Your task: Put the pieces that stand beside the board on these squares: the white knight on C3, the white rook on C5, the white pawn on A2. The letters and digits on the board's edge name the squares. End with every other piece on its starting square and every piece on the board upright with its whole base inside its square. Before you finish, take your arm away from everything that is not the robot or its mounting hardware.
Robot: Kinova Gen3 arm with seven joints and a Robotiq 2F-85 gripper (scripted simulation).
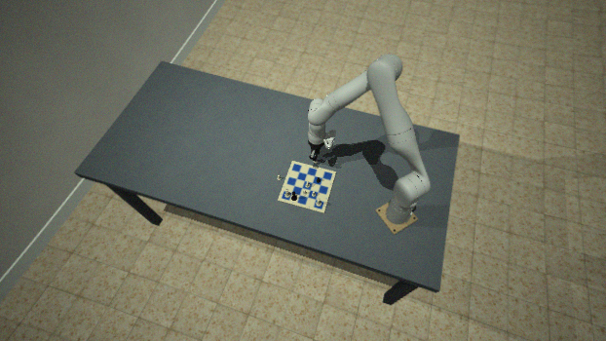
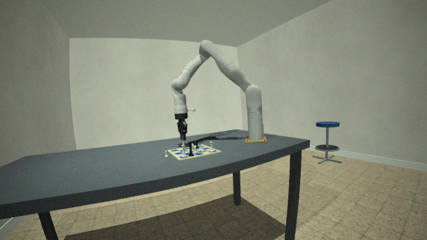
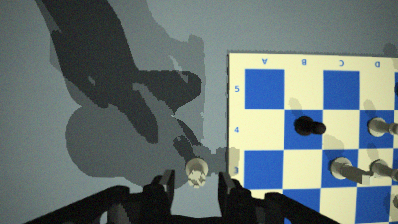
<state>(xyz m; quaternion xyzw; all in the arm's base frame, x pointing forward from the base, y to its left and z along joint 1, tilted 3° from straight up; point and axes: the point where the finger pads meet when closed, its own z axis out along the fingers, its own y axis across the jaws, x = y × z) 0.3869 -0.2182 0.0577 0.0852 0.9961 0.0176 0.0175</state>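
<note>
Now: the white rook 4 cm below my hand. Round my hand: white king: 20 cm to the left, 10 cm ahead, 2 cm below; then black pawn: 11 cm to the left, 4 cm below, 3 cm behind; then chessboard: 14 cm to the left, 6 cm below, 2 cm ahead.
</note>
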